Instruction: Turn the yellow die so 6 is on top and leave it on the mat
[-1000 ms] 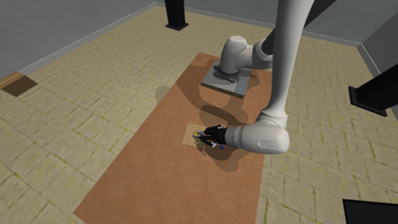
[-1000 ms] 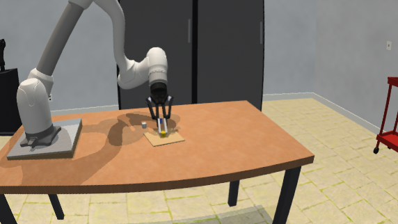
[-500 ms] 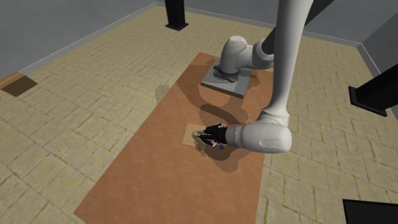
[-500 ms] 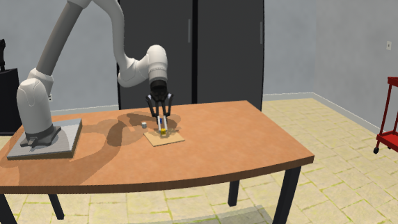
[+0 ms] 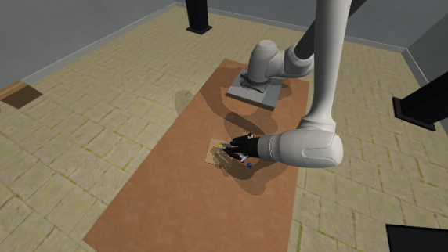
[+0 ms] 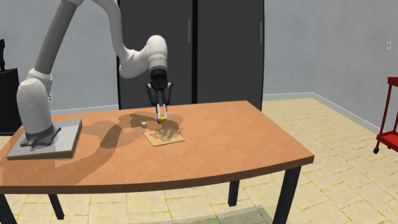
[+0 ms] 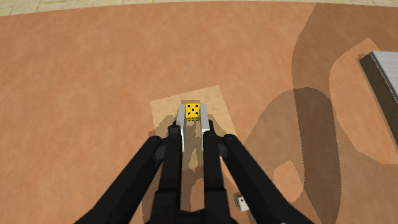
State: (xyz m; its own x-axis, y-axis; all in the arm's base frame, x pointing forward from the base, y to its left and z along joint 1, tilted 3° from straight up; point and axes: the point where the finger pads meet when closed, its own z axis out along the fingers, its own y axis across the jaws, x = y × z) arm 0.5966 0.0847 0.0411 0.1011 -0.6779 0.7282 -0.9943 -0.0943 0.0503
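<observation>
My hand is 20 mm to the left of the yellow die and 20 mm above it. Round my hand: tan mat: 100 mm below, 20 mm to the right; then blue die: 140 mm to the left, 90 mm below, 10 mm behind; then white die: 90 mm to the left, 90 mm below, 90 mm behind.
</observation>
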